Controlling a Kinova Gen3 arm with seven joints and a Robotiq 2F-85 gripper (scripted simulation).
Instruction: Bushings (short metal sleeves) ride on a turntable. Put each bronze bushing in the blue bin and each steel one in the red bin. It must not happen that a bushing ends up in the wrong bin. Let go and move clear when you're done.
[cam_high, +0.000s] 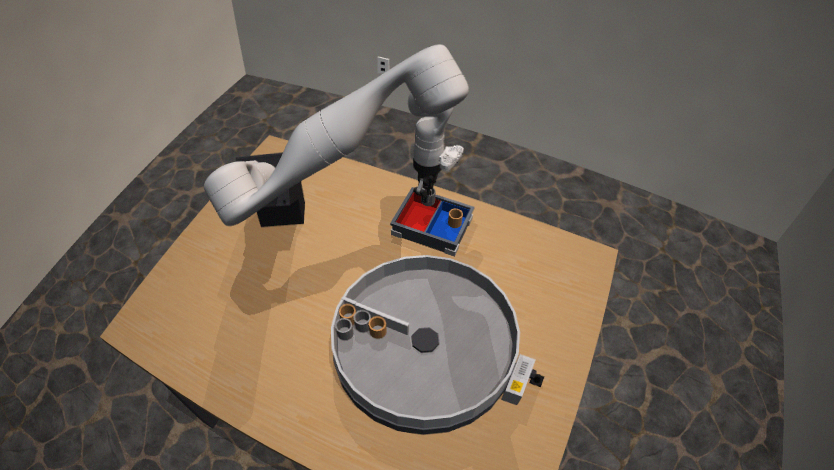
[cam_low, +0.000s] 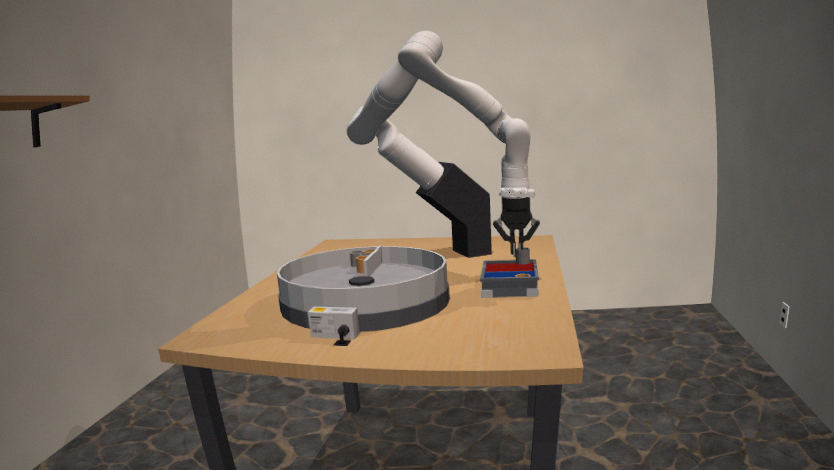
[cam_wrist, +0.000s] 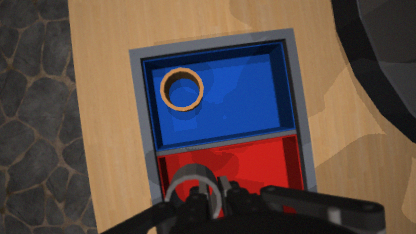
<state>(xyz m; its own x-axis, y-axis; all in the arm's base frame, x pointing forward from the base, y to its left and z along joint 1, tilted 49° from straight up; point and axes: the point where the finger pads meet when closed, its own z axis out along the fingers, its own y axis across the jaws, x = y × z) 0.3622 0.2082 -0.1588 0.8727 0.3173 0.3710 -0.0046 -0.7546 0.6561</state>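
The two-part bin is 7 cm below my hand, 3 cm ahead of it and 2 cm to the right of it. The rest, counted from my hand: turntable (38 cm to the right, 16 cm ahead, 4 cm below).
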